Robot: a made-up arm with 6 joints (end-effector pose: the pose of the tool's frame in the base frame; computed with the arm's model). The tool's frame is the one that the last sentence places. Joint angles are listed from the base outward.
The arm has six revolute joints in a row. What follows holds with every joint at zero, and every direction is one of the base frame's. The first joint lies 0.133 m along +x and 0.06 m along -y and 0.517 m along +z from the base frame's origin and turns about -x. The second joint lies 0.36 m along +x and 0.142 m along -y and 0.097 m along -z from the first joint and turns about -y. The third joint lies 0.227 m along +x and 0.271 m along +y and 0.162 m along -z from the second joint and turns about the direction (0.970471, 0.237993, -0.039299). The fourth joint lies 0.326 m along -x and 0.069 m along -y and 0.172 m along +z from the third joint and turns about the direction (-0.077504, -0.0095, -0.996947). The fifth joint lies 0.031 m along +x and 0.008 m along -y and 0.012 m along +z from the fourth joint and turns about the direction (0.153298, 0.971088, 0.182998). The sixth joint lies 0.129 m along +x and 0.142 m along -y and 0.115 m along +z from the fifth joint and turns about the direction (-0.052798, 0.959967, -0.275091). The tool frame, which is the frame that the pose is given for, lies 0.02 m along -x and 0.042 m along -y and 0.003 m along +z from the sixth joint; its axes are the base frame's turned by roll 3.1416, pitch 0 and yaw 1.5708 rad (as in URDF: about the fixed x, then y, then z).
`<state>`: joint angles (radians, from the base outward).
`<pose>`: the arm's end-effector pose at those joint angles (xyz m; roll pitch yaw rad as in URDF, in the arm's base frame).
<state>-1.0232 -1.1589 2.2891 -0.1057 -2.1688 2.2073</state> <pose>0.0976 -0.1723 0.4660 0.5872 1.0460 0.7704</pose>
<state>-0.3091 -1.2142 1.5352 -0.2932 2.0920 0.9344</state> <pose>0.2587 0.1025 0.3932 2.0059 -0.3296 -0.4692</pose>
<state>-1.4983 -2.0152 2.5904 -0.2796 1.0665 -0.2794</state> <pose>0.1761 -0.0180 0.6828 0.8253 1.3635 0.5038</pose>
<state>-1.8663 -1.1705 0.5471 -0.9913 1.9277 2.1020</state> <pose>0.3389 0.0969 0.7144 -1.4739 0.4430 -1.4621</pose>
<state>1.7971 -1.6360 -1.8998 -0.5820 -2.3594 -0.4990</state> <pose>0.4762 0.0712 0.2892 -2.8521 -0.1627 -3.0858</pose>
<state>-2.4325 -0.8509 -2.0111 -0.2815 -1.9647 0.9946</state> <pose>0.1731 -0.2809 0.6040 1.2268 -0.7877 2.3253</pose>
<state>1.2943 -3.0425 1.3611 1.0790 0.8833 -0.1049</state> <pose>0.6357 0.1447 0.7499 -2.8175 0.2433 -2.7320</pose>
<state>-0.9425 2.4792 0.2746 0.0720 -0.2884 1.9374</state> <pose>0.3952 -0.0221 0.2248 1.7398 -1.2600 2.3206</pose>
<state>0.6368 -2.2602 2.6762 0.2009 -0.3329 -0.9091</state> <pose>0.1638 0.2071 0.7339 2.7670 0.2018 -1.4438</pose>
